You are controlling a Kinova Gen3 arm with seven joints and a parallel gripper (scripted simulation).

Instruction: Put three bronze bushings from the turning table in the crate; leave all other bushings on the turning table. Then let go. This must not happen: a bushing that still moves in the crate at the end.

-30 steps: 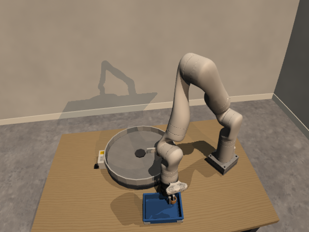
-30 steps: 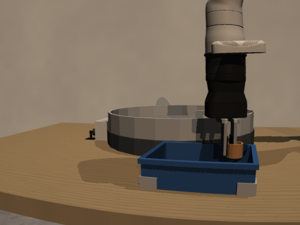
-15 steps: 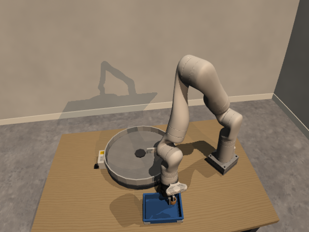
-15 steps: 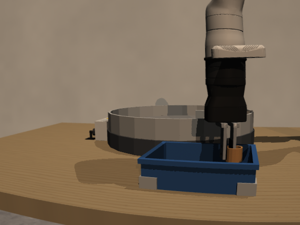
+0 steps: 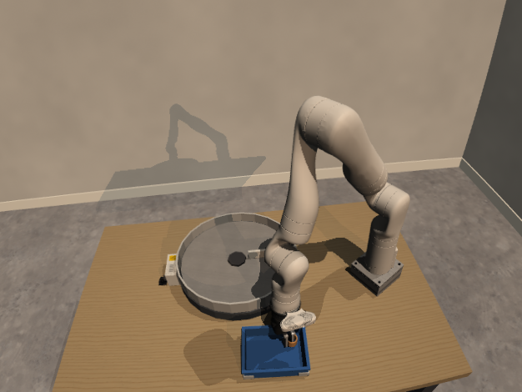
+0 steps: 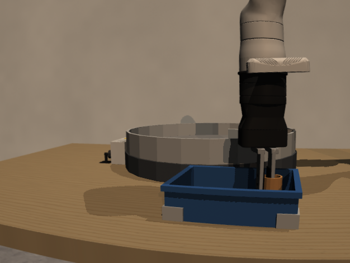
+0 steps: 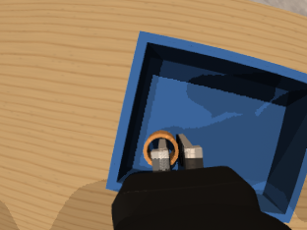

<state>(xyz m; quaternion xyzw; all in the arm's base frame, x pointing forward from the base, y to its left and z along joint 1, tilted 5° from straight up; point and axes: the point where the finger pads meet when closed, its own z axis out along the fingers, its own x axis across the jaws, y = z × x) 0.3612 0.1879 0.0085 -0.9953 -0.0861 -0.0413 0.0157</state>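
Now: the blue crate 4 cm ahead of my hand, 2 cm to the left of it and 2 cm below it. The rest, counted from my hand: round grey turning table (10 cm ahead, 34 cm to the right, 1 cm above).
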